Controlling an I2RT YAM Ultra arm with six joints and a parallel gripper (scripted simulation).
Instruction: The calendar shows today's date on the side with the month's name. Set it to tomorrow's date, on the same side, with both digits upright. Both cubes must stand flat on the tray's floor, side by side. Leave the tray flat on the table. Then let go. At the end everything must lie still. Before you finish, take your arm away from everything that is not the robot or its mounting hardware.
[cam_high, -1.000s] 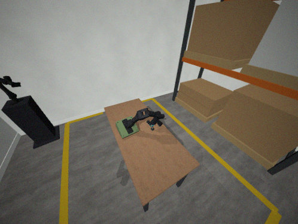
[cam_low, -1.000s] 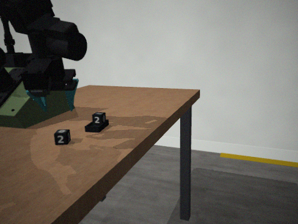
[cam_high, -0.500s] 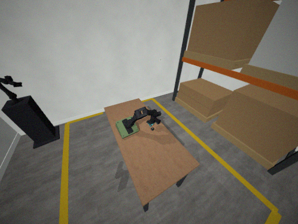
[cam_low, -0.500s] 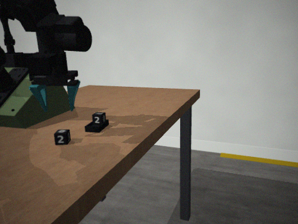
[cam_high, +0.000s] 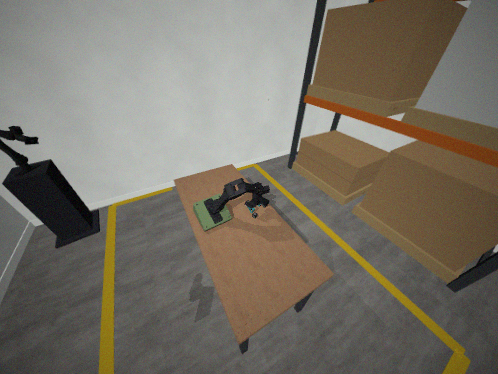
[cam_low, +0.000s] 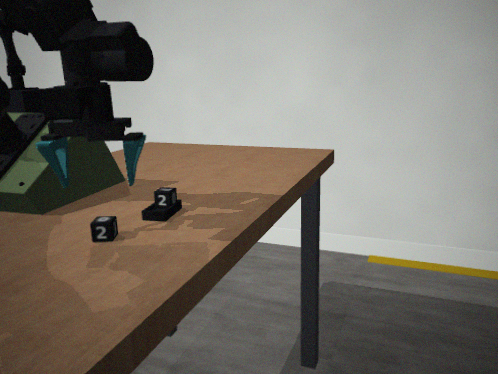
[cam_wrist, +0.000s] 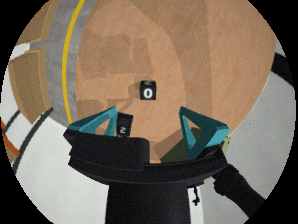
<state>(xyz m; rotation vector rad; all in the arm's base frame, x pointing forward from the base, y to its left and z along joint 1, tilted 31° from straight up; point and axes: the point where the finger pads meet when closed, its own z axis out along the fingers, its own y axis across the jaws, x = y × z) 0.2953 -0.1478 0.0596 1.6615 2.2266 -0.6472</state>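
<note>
Right now my hand is 80 mm above the black cube. Also, from my hand: black tray: 30 mm ahead, 130 mm to the left, 80 mm below.
</note>
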